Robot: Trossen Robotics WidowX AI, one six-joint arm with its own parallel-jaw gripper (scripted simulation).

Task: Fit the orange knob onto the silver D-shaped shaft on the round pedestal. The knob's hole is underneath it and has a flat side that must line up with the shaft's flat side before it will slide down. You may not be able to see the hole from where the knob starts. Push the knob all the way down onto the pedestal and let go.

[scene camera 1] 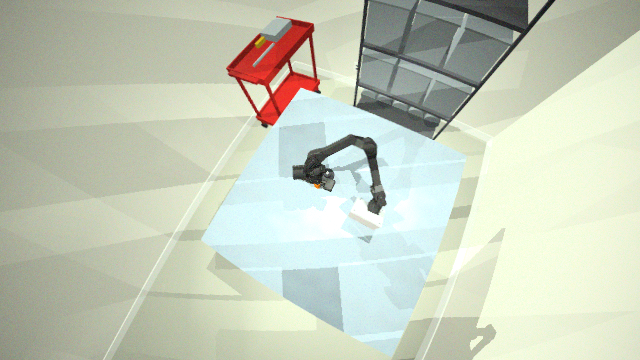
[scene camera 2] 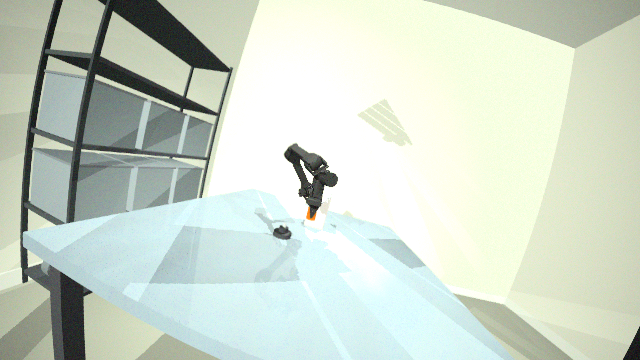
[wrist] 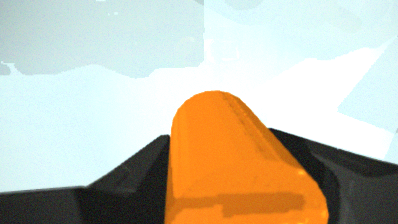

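There's an orange knob (wrist: 222, 156) here, and it's being held by the gripper (wrist: 216, 140).
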